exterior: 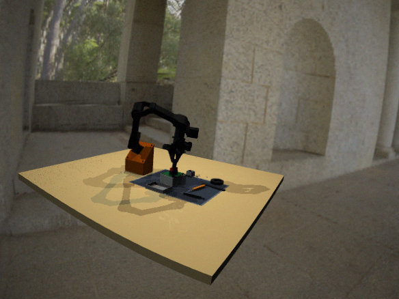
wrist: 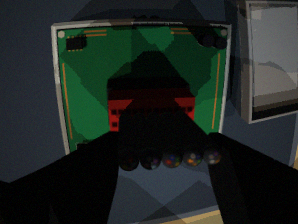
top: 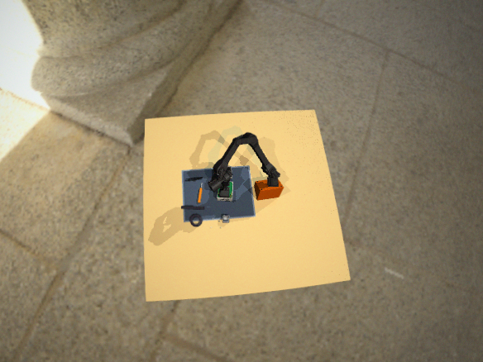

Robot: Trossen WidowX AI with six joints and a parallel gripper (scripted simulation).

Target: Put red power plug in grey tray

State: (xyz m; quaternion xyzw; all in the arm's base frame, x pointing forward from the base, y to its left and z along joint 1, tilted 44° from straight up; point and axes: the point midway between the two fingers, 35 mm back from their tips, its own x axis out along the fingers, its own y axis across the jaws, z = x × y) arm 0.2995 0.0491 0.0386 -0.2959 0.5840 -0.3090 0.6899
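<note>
Right now my gripper tip is 30 mm above the red power plug. From my gripper tip the other things lie so: blue mat 120 mm below, 50 mm ahead; then black bar 210 mm ahead, 120 mm below, 110 mm to the left.
</note>
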